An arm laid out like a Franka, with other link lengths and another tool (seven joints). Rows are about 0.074 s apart.
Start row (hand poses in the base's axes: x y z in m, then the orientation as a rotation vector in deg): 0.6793, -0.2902, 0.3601, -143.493, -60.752, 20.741
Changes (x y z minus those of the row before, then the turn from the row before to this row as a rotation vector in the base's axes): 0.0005, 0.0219, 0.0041, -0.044, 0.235, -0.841; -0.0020, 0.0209, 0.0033, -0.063, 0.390, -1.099; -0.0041, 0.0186, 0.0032, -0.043, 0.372, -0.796; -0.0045, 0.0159, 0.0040, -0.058, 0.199, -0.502; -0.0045, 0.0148, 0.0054, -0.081, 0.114, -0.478; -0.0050, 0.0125, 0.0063, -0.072, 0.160, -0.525; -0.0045, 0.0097, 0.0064, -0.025, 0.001, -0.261; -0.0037, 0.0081, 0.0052, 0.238, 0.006, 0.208; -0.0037, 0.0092, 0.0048, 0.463, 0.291, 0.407; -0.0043, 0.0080, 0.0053, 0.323, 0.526, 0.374; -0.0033, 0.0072, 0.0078, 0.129, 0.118, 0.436; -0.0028, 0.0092, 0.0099, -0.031, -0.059, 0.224
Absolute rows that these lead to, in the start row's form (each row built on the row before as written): 0.6798, -0.2683, 0.3642, -143.798, -59.580, 20.810; 0.6778, -0.2474, 0.3675, -144.153, -58.015, 21.003; 0.6737, -0.2288, 0.3707, -144.361, -56.846, 21.249; 0.6692, -0.2129, 0.3747, -144.531, -56.124, 21.378; 0.6647, -0.1981, 0.3801, -144.745, -55.465, 21.422; 0.6597, -0.1856, 0.3864, -144.947, -54.727, 21.503; 0.6552, -0.1759, 0.3928, -145.070, -54.389, 21.441; 0.6515, -0.1678, 0.3980, -144.773, -54.646, 21.376; 0.6478, -0.1586, 0.4028, -144.077, -55.043, 21.593; 0.6435, -0.1506, 0.4081, -143.419, -55.311, 22.164; 0.6402, -0.1434, 0.4159, -143.082, -55.821, 22.369; 0.6374, -0.1342, 0.4258, -143.046, -56.133, 22.385
